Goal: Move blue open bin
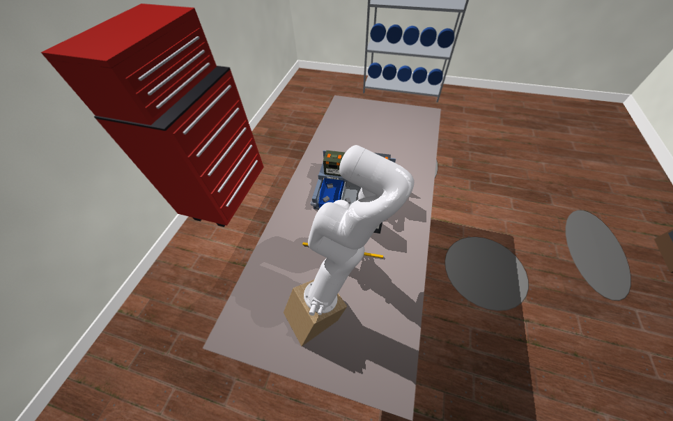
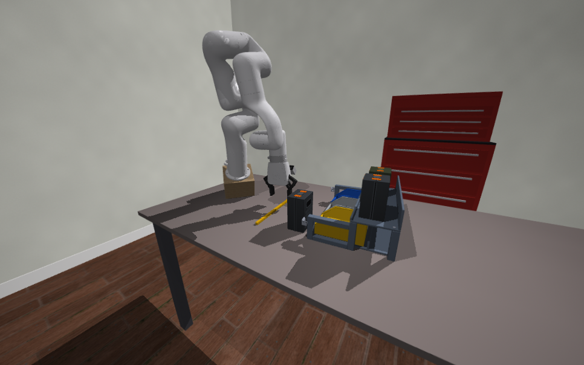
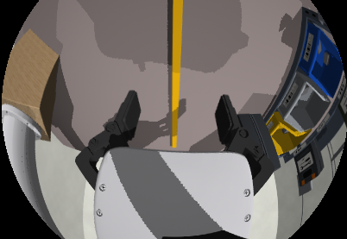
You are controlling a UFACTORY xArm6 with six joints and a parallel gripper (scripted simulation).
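Now: hand 6 cm above the yellow rod. The rest, counted from my hand: grey bin 31 cm ahead, 1 cm to the left, 2 cm below; blue open bin 30 cm ahead, 12 cm to the left, 2 cm below; yellow bin 31 cm ahead, 10 cm to the right, 2 cm below.
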